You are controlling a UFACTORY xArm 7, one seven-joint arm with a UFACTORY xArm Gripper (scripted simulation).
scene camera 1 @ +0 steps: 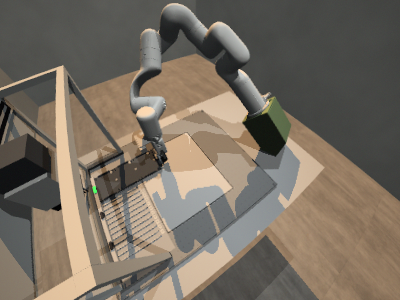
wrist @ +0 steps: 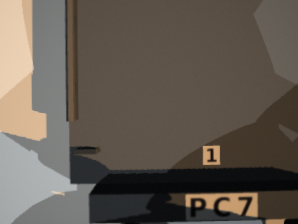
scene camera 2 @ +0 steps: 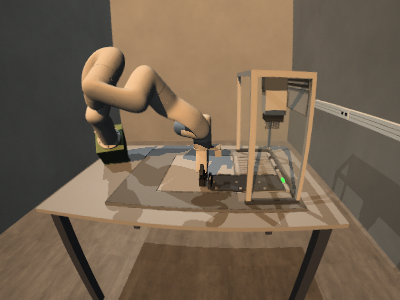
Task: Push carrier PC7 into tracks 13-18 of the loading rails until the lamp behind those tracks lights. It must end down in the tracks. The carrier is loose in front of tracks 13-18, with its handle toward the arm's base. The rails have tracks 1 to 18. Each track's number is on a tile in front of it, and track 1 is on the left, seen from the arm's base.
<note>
In view: a carrier PC7 (scene camera 1: 130, 172).
The carrier PC7 is seen too in the wrist view (wrist: 165, 111).
</note>
